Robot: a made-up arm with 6 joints. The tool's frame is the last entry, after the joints. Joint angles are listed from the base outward. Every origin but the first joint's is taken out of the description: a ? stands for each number. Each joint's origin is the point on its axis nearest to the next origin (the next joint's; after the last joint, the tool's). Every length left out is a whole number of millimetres.
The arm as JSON. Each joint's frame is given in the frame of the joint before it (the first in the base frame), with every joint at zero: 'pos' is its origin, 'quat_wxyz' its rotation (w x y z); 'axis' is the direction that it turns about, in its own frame. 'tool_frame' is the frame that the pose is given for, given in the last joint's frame.
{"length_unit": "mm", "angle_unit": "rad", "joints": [
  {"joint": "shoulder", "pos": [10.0, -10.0, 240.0], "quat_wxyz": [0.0, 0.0, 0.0, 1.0], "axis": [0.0, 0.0, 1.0]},
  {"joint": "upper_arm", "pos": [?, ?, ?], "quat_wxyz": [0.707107, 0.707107, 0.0, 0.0], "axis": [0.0, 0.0, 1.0]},
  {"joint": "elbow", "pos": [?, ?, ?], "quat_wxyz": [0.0, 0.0, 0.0, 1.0], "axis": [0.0, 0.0, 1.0]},
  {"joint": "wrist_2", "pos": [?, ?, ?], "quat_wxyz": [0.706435, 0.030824, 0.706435, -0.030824], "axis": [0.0, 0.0, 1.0]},
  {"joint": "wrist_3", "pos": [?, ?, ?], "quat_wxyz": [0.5, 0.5, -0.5, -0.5], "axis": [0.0, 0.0, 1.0]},
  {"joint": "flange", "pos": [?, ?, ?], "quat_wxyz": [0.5, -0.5, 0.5, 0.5], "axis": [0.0, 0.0, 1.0]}
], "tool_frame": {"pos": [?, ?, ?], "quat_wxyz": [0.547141, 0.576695, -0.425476, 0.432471]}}
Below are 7 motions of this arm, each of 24 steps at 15 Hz.
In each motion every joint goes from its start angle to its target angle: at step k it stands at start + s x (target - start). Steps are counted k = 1, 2, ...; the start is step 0. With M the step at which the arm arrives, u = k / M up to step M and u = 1 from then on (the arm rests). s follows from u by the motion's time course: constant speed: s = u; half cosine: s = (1 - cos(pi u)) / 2; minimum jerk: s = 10 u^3 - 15 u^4 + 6 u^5.
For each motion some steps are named. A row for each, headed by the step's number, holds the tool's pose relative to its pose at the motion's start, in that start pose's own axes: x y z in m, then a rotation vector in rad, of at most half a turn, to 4 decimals.
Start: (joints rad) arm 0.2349 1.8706 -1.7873 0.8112 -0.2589 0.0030
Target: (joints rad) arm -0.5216 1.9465 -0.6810 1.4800 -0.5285 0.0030
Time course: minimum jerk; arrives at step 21
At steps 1, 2, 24:
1: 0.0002 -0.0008 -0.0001 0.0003 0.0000 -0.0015
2: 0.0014 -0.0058 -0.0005 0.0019 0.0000 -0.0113
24: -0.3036 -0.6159 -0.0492 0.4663 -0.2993 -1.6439

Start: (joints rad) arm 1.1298 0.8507 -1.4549 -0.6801 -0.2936 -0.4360
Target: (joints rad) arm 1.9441 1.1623 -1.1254 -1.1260 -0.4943 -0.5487
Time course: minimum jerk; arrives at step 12
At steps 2, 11, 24:
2: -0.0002 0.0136 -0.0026 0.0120 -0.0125 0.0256
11: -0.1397 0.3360 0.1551 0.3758 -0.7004 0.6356
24: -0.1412 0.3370 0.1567 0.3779 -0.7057 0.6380

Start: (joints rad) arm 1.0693 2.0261 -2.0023 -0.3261 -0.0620 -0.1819
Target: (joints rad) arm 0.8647 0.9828 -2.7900 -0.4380 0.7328 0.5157
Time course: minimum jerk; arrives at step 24
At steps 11, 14, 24:
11: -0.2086 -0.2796 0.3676 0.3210 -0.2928 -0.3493
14: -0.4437 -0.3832 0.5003 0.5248 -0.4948 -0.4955
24: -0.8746 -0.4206 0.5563 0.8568 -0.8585 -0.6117

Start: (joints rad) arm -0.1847 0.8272 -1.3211 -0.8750 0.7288 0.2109
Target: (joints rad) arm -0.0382 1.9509 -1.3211 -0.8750 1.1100 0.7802
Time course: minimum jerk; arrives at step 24
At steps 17, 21, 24:
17: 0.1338 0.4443 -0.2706 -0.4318 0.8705 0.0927
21: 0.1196 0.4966 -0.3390 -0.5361 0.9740 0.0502
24: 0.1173 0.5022 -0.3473 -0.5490 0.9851 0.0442

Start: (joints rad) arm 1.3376 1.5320 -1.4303 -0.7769 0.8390 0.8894
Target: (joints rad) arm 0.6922 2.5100 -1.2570 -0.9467 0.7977 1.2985
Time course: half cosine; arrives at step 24
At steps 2, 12, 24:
2: 0.0111 0.0023 -0.0047 -0.0034 0.0138 -0.0156
12: 0.2976 -0.0233 -0.2039 -0.0698 0.4338 -0.4340
24: 0.4309 -0.1551 -0.5101 -0.0949 0.9243 -0.7936

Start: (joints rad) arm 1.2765 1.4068 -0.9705 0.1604 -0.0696 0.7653
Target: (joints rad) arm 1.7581 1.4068 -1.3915 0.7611 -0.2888 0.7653
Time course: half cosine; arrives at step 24
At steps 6, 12, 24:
6: -0.0120 0.0442 -0.0065 0.0734 0.0166 0.1049
12: -0.0582 0.1445 -0.0249 0.2685 0.0923 0.3405
24: -0.1589 0.2617 -0.0489 0.5818 0.2822 0.6086

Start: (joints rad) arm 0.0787 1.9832 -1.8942 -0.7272 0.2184 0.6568
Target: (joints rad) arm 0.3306 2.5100 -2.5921 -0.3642 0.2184 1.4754
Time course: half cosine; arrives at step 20
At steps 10, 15, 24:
10: 0.0273 0.1240 0.0025 0.5684 0.1341 0.1546
15: 0.0254 0.2104 -0.0062 0.9531 0.2868 0.2768
24: 0.0194 0.2444 -0.0124 1.1068 0.3654 0.3279

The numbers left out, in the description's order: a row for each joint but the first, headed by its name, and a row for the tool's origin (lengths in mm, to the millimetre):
upper_arm: 30.0 0.0 0.0
elbow: 360.0 20.0 0.0
wrist_2: 460.0 -60.0 0.0
wrist_3: 30.0 0.0 0.0
flange: 5.0 69.0 0.0
tool: 0.0 21.0 0.0

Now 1 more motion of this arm.
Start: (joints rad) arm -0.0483 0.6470 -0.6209 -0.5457 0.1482 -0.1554
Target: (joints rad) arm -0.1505 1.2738 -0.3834 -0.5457 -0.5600 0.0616
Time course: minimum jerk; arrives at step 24
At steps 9, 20, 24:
9: 0.0342 0.0567 -0.0532 0.0532 0.0290 0.0993
20: 0.0336 0.1797 -0.2032 0.2838 0.1600 0.3237
24: 0.0305 0.1849 -0.2106 0.2990 0.1689 0.3333

